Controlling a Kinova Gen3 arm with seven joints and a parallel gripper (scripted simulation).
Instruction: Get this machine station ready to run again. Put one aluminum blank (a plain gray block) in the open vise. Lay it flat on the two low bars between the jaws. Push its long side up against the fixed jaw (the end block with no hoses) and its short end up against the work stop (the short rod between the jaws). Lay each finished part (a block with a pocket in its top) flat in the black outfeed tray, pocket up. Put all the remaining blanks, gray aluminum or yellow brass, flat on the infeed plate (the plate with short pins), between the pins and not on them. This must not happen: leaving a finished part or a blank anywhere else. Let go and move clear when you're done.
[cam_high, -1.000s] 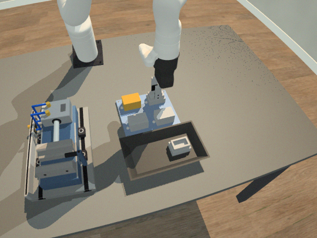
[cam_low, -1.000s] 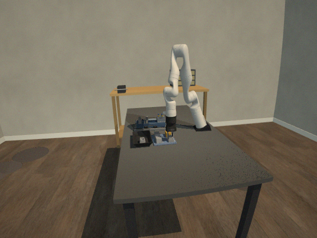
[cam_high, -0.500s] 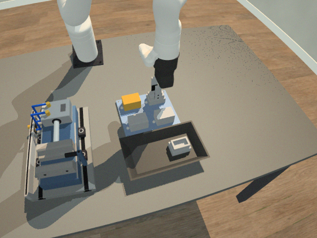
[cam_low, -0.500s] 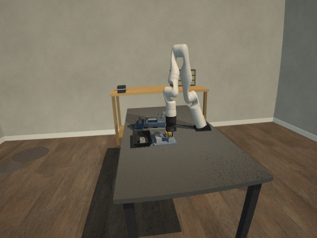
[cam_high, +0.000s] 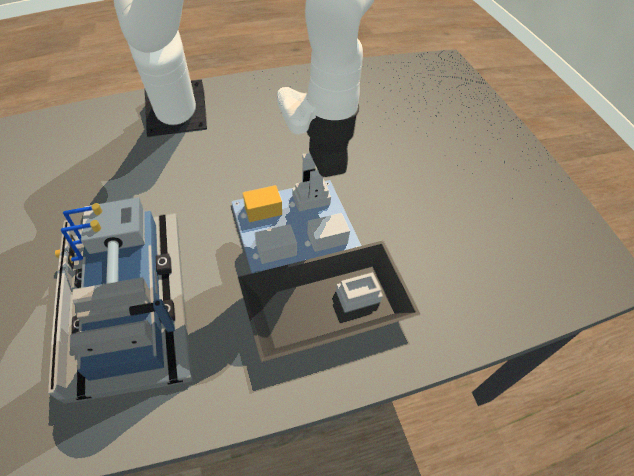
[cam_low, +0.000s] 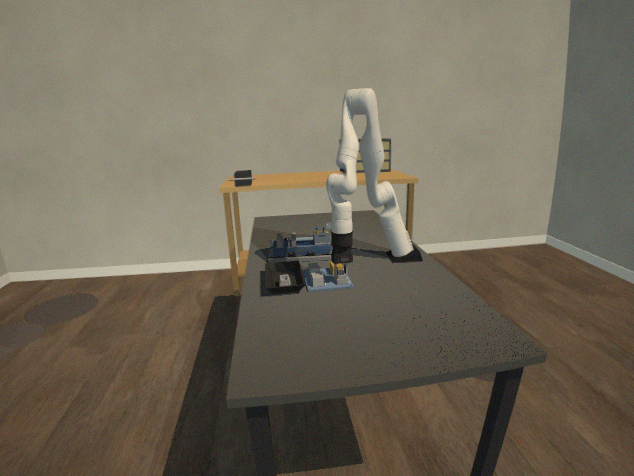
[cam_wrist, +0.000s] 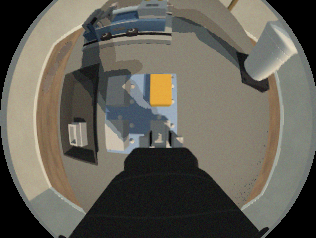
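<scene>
My hand is 90 mm to the left of the yellow brass blank and 30 mm above it. The rest, counted from my hand: plain gray blank 90 mm ahead, 80 mm to the right, 30 mm below; then vise 130 mm ahead, 340 mm to the right, 10 mm below.
</scene>
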